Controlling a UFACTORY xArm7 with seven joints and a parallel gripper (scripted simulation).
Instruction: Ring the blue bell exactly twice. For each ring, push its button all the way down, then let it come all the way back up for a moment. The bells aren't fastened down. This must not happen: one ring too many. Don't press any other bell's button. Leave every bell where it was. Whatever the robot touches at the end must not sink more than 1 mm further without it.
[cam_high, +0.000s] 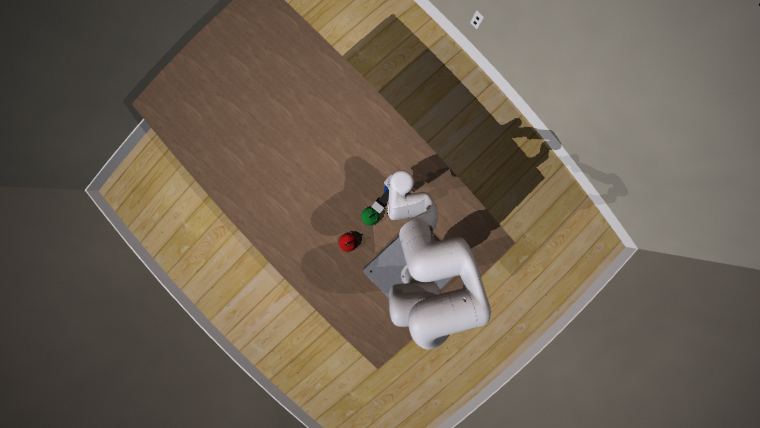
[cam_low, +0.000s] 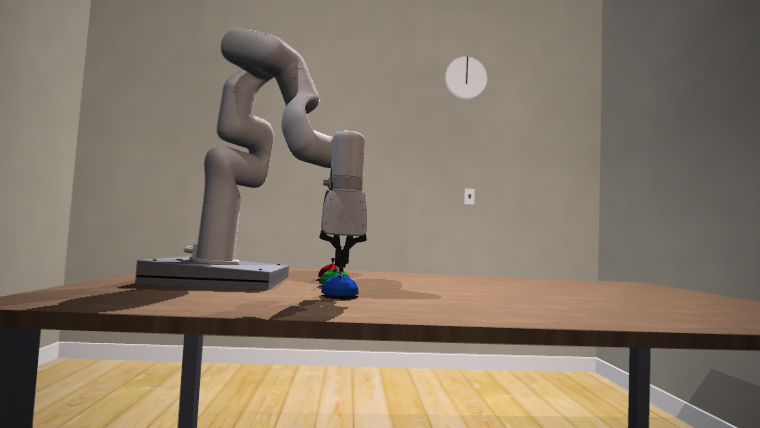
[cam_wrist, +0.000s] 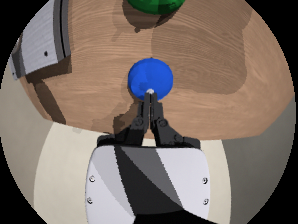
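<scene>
The blue bell is 5 cm below my hand. Round my hand: red bell (7 cm behind, 31 cm to the left, 5 cm below); green bell (4 cm behind, 15 cm to the left, 5 cm below).
</scene>
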